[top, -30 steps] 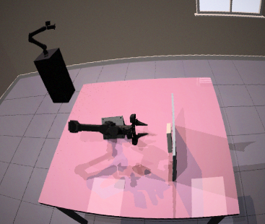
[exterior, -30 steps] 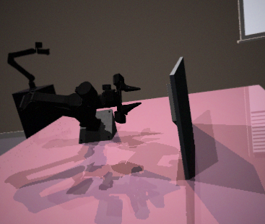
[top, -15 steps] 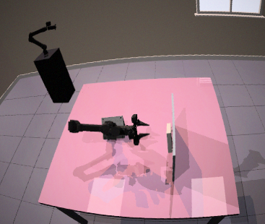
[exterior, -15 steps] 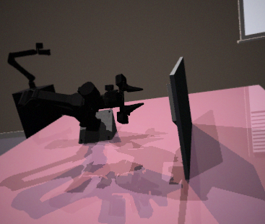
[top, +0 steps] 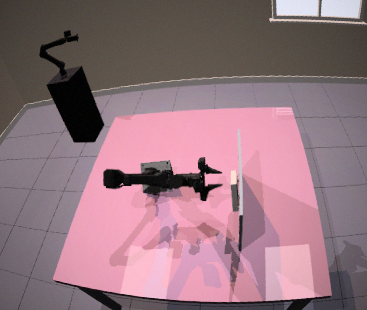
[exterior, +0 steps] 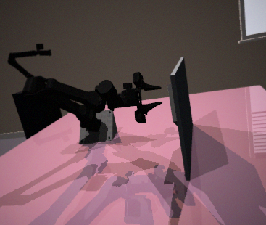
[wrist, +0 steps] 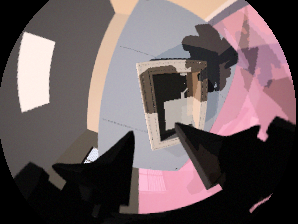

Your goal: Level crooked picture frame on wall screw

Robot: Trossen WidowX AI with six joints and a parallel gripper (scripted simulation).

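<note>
The picture frame is 6 cm ahead of my gripper tip, 4 cm below it and 3 cm to the right of it. The rest, counted from my gripper tip: thin wall panel 7 cm ahead, 5 cm below, 2 cm to the right.
</note>
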